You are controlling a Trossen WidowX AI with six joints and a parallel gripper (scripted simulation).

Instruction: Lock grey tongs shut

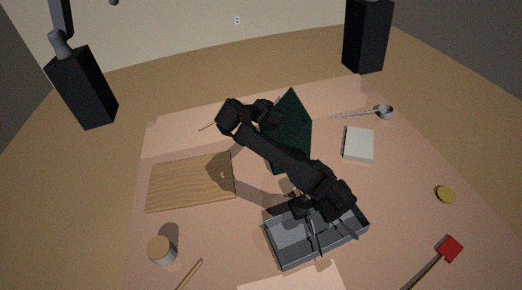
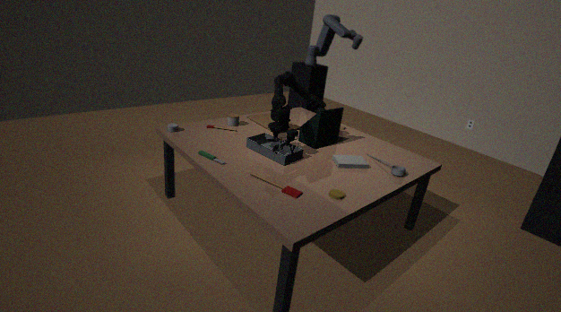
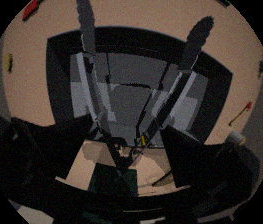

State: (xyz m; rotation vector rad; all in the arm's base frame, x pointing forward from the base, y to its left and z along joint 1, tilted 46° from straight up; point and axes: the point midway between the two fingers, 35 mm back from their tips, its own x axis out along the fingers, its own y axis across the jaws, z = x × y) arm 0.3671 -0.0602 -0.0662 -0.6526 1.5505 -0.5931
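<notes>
Now: the roasting tin 3 cm ahead of my gripper tip, 2 cm to the right of it and 3 cm below it. Also, from my gripper tip: red spatula (28 cm ahead, 29 cm to the left, 5 cm below); tan-topped cylinder (4 cm behind, 52 cm to the right, 3 cm below); white block (25 cm behind, 32 cm to the left, 5 cm below).
</notes>
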